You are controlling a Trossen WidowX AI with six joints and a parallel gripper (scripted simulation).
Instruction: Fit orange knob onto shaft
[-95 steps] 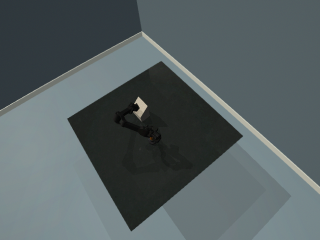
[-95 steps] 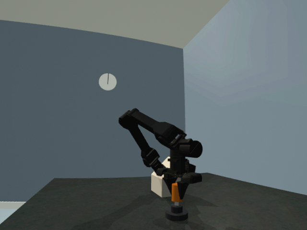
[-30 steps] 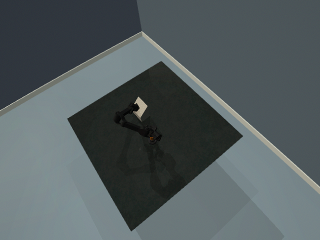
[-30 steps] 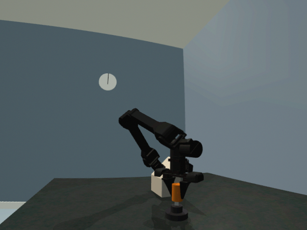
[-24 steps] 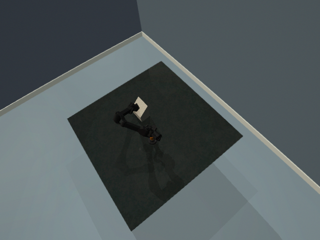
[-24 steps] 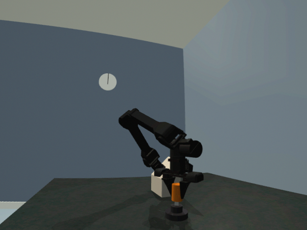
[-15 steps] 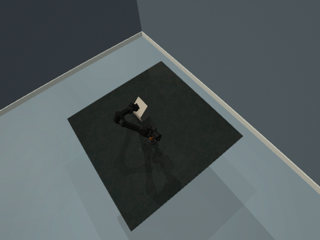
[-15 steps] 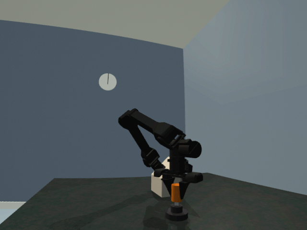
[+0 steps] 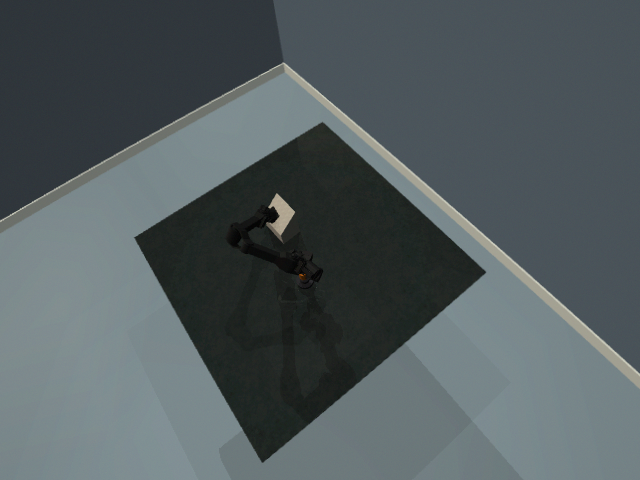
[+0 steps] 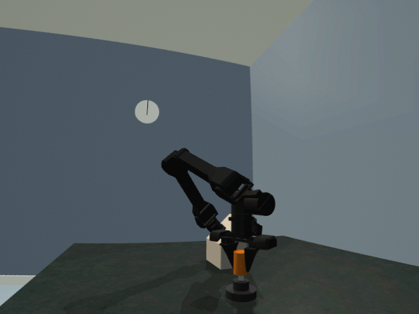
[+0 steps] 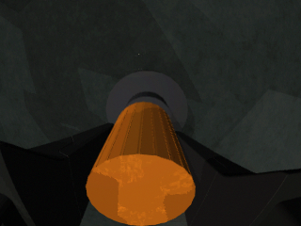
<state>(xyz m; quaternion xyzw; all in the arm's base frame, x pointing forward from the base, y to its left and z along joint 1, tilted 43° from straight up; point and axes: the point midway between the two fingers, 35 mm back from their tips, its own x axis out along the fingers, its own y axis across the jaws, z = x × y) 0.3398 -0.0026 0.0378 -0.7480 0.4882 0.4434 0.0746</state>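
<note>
Right now the orange knob is 30 mm above my gripper tip. The rest, counted from my gripper tip: round black pedestal: 40 mm below.
</note>
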